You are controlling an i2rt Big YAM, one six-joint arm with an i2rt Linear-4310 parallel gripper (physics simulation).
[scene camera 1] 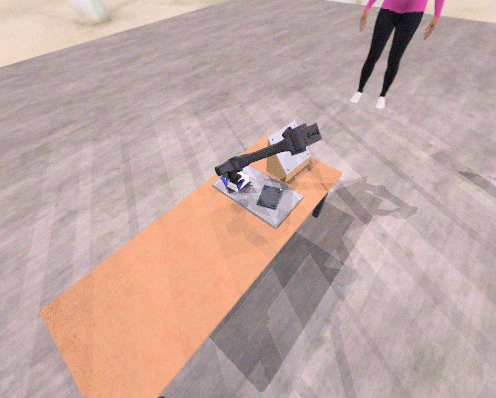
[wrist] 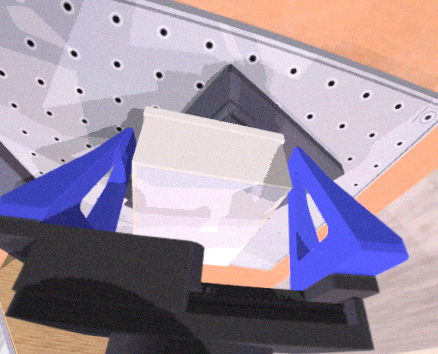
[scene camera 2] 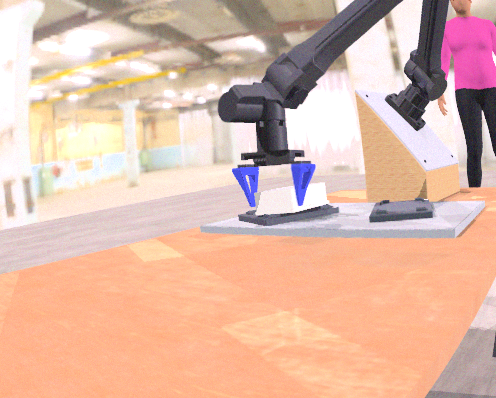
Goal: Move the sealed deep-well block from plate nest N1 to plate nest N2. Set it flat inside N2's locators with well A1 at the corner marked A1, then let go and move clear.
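Frame: origin at the arm's base, x ahead, y left, z up, level; metres.
Where they show: gripper, fingertip midpoint: (scene camera 1: 232, 187) (wrist: 213, 144) (scene camera 2: 276, 206); arm's base, link origin: (scene camera 2: 404, 113).
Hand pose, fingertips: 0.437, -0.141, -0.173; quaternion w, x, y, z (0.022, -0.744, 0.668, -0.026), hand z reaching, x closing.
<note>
Each offset is from my fingertips to the centre of the thing, as dx, dy, dz. "*": to the spot under its first point. Level surfaces: height alone.
The white deep-well block @(-0.056, +0.002, +0.007) (scene camera 1: 234, 188) (scene camera 2: 317, 196) (wrist: 205, 205) rests on the dark plate nest N1 @(* +0.036, -0.001, -0.019) (scene camera 2: 265, 220) (wrist: 300, 130), turned askew to the nest's outline in the wrist view. My gripper (scene camera 1: 233, 184) (scene camera 2: 276, 204) (wrist: 213, 144) is open, pointing down, with its blue fingers on either side of the block and its fingertips low beside it. In the wrist view a wider gap shows at the lower left finger than at the right fingertip. Nest N2 @(-0.087, +0.225, -0.021) (scene camera 1: 270, 197) (scene camera 2: 401, 212) (wrist: 7, 167) holds no block. The A1 marks cannot be read.
Both nests sit on a grey perforated plate @(-0.088, +0.121, -0.036) (scene camera 1: 283, 215) (scene camera 2: 320, 231) (wrist: 95, 107) on the orange table @(dz -0.042) (scene camera 1: 165, 260) (scene camera 2: 200, 310). A wooden wedge (scene camera 1: 276, 167) (scene camera 2: 395, 170) with a sloped panel stands behind N2, carrying the arm's base. A person (scene camera 1: 390, 40) (scene camera 2: 470, 55) stands beyond the table.
</note>
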